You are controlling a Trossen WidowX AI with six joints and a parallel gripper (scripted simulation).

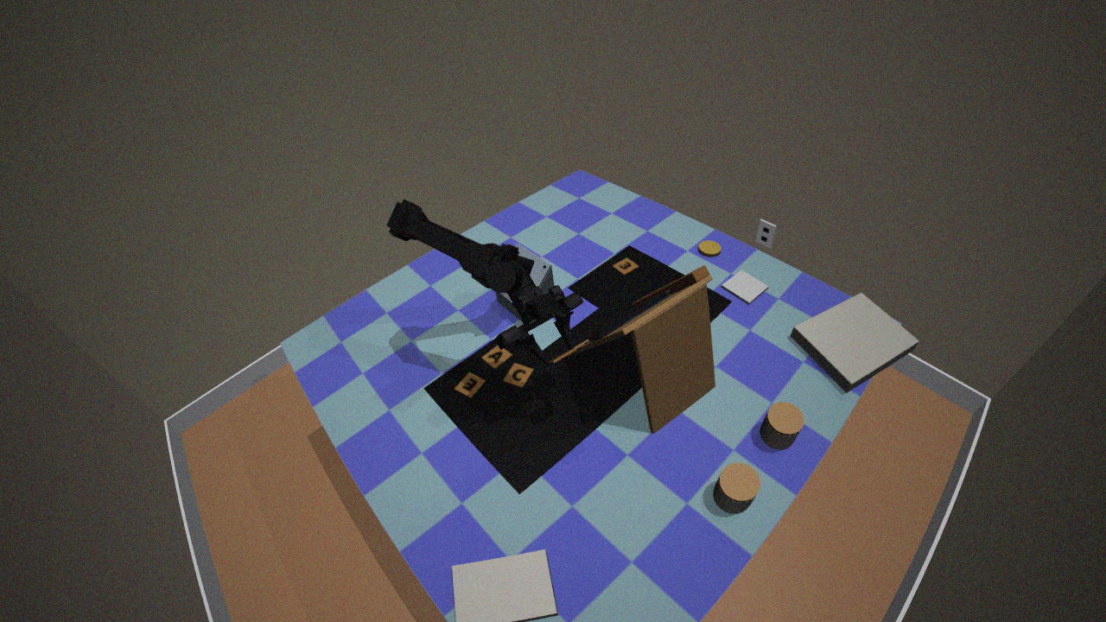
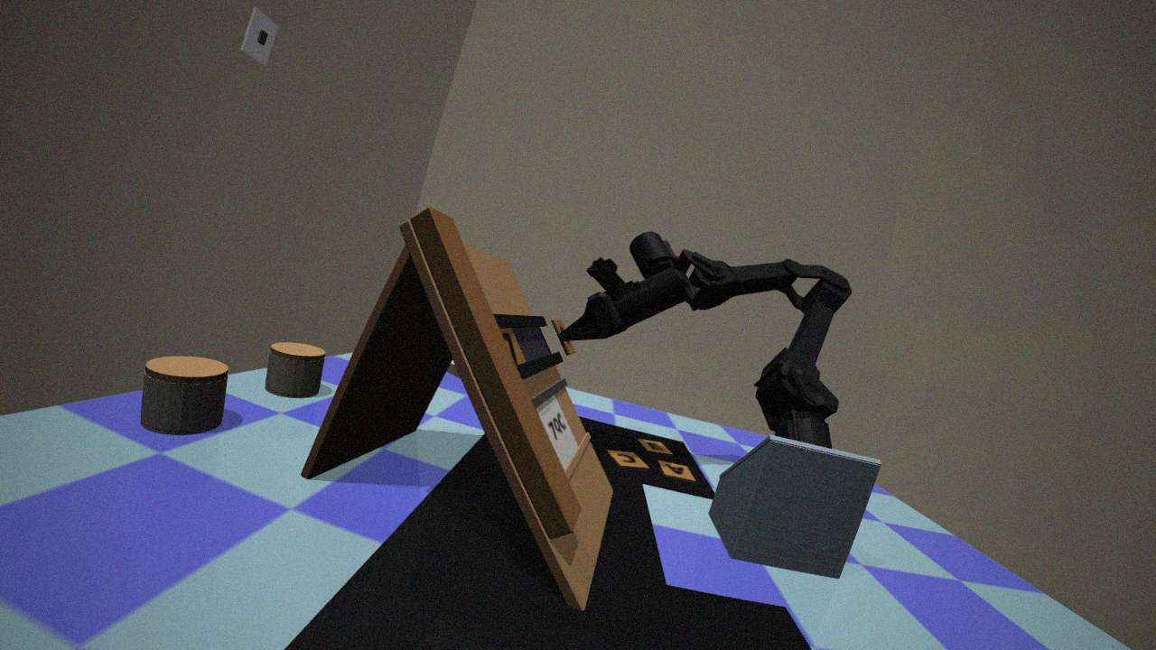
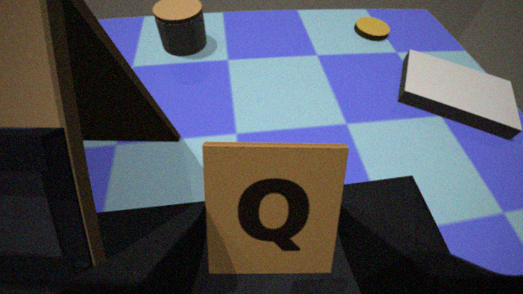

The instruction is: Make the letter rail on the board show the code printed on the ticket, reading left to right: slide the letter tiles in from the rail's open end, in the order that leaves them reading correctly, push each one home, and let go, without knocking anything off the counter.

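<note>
The white ticket is 200 mm to the left of my gripper tip and 80 mm below it. Round my gripper tip: black mat (120 mm behind, 190 mm to the left, 180 mm below); white slab (170 mm ahead, 390 mm to the right, 170 mm below); q tile (right at my gripper tip).
</note>
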